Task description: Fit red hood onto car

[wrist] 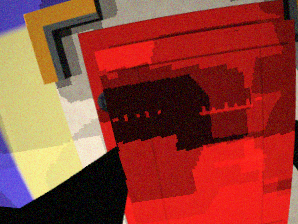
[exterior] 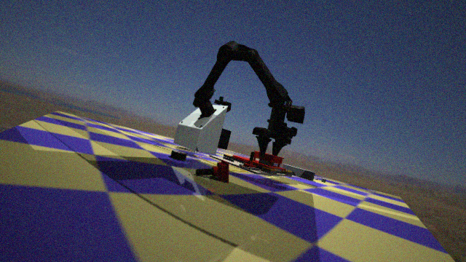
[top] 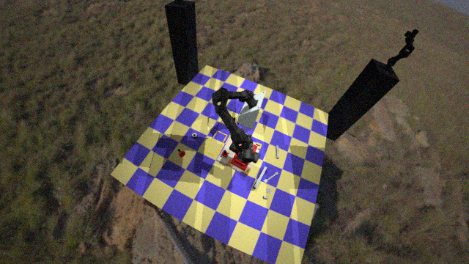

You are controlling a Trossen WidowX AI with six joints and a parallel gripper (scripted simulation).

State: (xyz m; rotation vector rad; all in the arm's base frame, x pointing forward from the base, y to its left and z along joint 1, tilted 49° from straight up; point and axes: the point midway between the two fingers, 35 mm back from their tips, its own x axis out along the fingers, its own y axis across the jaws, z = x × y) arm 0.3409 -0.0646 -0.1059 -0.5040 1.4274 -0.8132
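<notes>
My gripper tip is right at the red hood.
</notes>
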